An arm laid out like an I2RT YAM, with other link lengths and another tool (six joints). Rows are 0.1 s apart.
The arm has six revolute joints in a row. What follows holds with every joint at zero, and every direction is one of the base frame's. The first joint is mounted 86.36 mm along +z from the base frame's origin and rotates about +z. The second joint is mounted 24.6 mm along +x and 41.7 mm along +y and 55.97 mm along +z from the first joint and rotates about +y. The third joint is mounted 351.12 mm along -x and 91.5 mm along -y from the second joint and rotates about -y. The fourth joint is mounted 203.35 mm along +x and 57.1 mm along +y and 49.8 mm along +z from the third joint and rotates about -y. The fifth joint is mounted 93.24 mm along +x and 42.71 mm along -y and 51.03 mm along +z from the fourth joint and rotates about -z. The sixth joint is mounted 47.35 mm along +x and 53.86 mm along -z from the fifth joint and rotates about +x. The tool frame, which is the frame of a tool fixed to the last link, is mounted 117 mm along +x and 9 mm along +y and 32 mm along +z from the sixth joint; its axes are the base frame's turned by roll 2.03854, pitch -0.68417 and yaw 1.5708 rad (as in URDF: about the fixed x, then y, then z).
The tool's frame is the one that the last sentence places.
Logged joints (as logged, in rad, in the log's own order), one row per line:
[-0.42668, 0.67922, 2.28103, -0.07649, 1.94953, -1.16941]
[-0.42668, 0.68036, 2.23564, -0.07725, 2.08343, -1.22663]
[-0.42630, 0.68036, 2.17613, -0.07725, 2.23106, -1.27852]
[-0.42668, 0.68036, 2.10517, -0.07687, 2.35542, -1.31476]
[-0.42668, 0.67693, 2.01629, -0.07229, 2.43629, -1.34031]
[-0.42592, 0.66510, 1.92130, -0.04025, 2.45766, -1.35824]
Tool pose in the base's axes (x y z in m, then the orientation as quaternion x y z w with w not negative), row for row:
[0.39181, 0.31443, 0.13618, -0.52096, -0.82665, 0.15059, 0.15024]
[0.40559, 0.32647, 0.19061, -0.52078, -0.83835, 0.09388, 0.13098]
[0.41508, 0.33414, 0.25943, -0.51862, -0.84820, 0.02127, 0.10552]
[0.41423, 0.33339, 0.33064, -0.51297, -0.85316, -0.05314, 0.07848]
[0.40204, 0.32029, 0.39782, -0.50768, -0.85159, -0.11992, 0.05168]
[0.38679, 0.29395, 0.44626, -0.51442, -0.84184, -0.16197, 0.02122]
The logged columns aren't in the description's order. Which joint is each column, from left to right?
Columns, left to right: joint 6, joint 1, joint 2, joint 5, joint 3, joint 4.
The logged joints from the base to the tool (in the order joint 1, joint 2, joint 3, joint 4, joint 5, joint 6), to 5 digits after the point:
[0.67922, 2.28103, 1.94953, -1.16941, -0.07649, -0.42668]
[0.68036, 2.23564, 2.08343, -1.22663, -0.07725, -0.42668]
[0.68036, 2.17613, 2.23106, -1.27852, -0.07725, -0.42630]
[0.68036, 2.10517, 2.35542, -1.31476, -0.07687, -0.42668]
[0.67693, 2.01629, 2.43629, -1.34031, -0.07229, -0.42668]
[0.66510, 1.92130, 2.45766, -1.35824, -0.04025, -0.42592]

